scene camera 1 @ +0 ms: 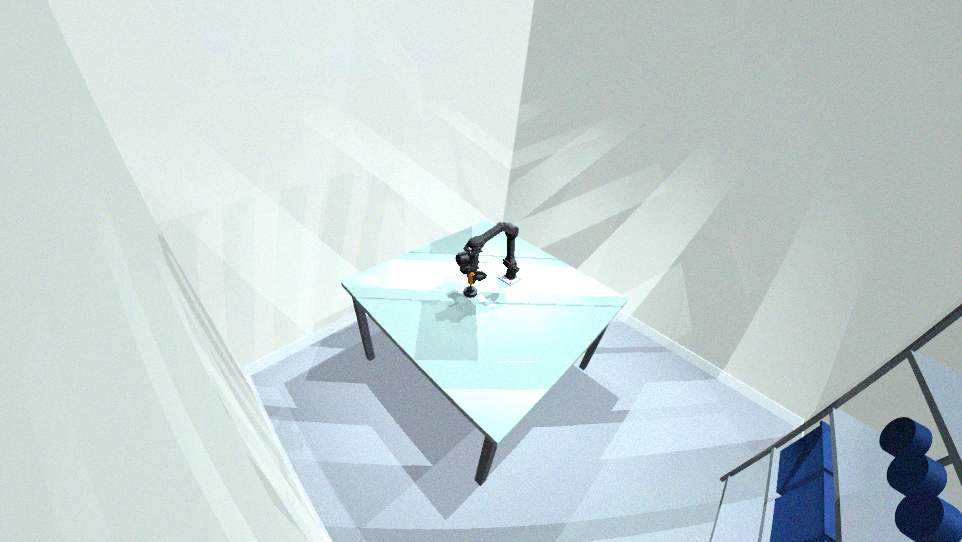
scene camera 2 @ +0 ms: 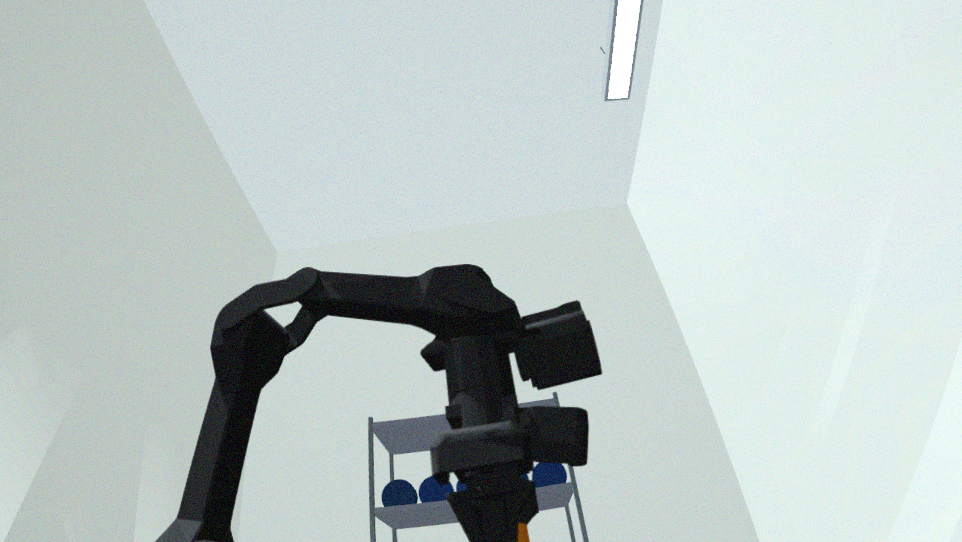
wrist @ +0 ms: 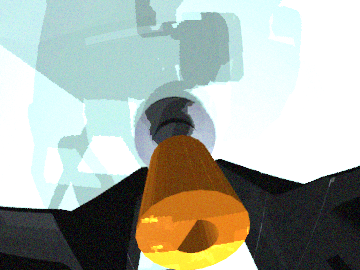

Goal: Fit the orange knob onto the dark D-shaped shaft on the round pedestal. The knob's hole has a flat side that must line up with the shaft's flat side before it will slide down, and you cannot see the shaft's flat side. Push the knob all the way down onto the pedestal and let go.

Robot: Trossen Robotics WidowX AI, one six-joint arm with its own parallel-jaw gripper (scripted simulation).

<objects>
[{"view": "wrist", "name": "gripper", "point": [182, 170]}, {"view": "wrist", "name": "orange knob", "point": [188, 208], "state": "held by the gripper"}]
</objects>
